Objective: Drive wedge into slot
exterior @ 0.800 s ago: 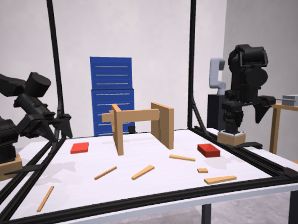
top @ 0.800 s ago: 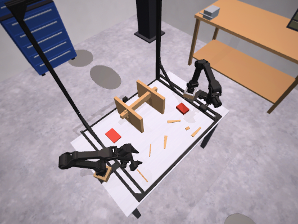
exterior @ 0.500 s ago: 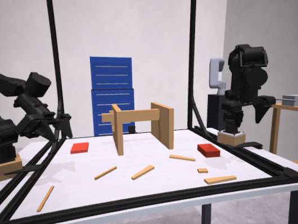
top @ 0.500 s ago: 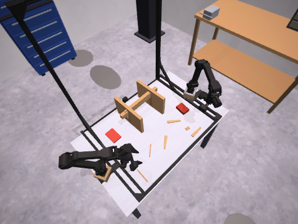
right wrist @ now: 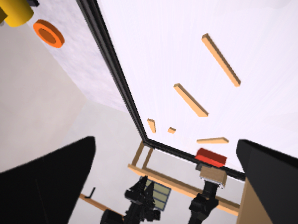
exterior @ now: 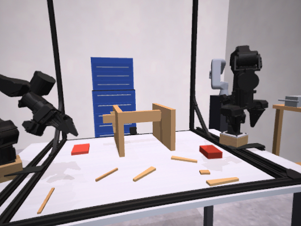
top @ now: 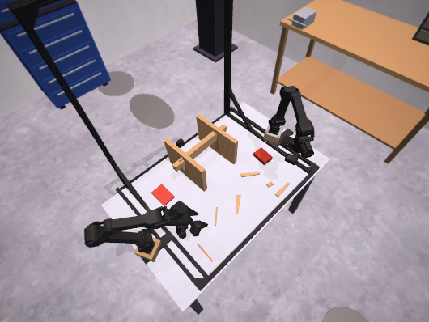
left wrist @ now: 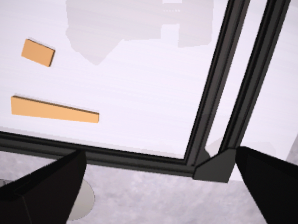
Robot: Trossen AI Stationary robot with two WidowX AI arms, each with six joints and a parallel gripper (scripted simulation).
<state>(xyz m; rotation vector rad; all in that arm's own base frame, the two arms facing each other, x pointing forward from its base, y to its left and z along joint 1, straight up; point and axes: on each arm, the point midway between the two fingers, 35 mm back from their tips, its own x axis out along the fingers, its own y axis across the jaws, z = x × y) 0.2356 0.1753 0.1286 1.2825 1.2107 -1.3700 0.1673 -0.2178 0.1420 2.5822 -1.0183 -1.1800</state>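
Now: the small wooden block 200 mm below my left hand, 140 mm to the right of it and 30 mm behind it. From my left hand the other things lie so: wooden rail (440 mm behind, 300 mm to the right, 40 mm below); then thin strip (690 mm to the right, 200 mm below, 30 mm behind).
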